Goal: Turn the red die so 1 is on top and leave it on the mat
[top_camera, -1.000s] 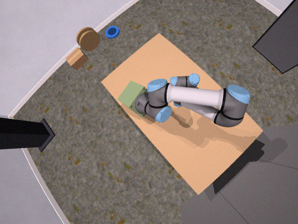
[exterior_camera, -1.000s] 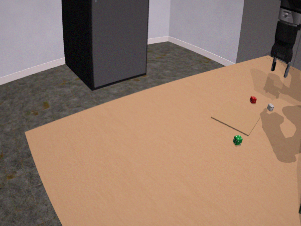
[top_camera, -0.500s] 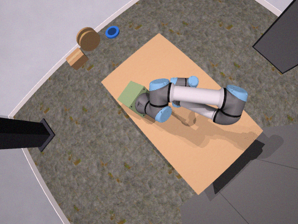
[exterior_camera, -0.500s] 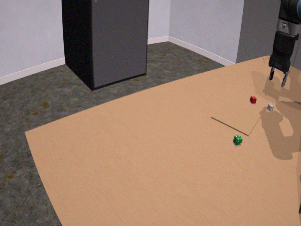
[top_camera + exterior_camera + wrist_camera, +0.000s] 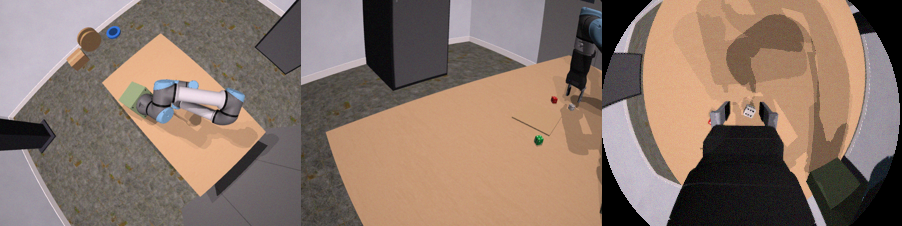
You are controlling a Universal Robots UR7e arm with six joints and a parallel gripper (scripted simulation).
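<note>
Now: the white die 5 cm below my hand, 2 cm to the left of it and 1 cm behind it. From my hand the other things lie so: red die: 7 cm ahead, 5 cm below, 3 cm to the left; then mat: 18 cm to the left, 6 cm ahead, 5 cm below; then green die: 30 cm to the left, 5 cm below.
</note>
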